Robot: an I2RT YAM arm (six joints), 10 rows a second.
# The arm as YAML. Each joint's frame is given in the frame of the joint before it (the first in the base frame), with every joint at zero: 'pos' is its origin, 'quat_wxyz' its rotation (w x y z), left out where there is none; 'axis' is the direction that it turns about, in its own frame. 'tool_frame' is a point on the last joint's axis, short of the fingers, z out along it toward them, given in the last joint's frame.
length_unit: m
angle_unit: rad
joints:
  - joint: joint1
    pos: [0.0, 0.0, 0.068]
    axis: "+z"
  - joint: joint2
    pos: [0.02, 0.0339, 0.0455]
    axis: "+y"
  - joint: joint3
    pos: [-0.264, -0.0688, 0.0]
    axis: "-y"
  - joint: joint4
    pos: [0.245, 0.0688, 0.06]
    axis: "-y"
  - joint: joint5
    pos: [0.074, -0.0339, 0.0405]
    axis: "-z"
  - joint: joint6
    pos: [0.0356, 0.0, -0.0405]
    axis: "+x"
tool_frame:
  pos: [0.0, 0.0, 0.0]
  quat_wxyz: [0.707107, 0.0, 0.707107, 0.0]
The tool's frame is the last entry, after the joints.
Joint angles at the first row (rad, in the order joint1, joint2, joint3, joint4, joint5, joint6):
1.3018, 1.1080, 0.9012, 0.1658, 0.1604, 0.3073
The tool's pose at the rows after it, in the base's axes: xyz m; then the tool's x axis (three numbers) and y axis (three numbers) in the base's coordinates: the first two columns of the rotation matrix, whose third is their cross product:
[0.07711, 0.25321, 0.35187, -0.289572, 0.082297, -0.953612, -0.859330, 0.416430, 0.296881]
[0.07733, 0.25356, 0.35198, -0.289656, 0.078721, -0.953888, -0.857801, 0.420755, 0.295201]
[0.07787, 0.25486, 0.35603, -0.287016, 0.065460, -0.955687, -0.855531, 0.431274, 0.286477]
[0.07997, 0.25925, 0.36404, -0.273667, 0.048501, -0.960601, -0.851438, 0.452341, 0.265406]
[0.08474, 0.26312, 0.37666, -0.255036, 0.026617, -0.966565, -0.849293, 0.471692, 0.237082]
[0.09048, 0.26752, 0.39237, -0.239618, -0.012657, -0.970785, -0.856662, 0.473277, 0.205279]
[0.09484, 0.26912, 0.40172, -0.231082, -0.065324, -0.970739, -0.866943, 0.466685, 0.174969]
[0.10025, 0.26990, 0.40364, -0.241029, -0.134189, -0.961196, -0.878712, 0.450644, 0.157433]
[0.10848, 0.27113, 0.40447, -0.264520, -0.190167, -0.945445, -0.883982, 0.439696, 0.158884]
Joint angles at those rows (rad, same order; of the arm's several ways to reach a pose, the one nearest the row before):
1.2968, 1.1137, 0.9012, 0.1619, 0.1616, 0.3099
1.2968, 1.1156, 0.9047, 0.1558, 0.1650, 0.3092
1.2972, 1.1229, 0.9306, 0.1234, 0.1726, 0.3031
1.2964, 1.1458, 0.9817, 0.0799, 0.1905, 0.2855
1.2842, 1.1724, 1.0542, 0.0185, 0.1955, 0.2600
1.2663, 1.2072, 1.1500, -0.0692, 0.1726, 0.2302
1.2495, 1.2308, 1.2205, -0.1566, 0.1409, 0.2020
1.2262, 1.2526, 1.2701, -0.2470, 0.0898, 0.1833
1.1946, 1.2804, 1.3182, -0.3263, 0.0361, 0.1772

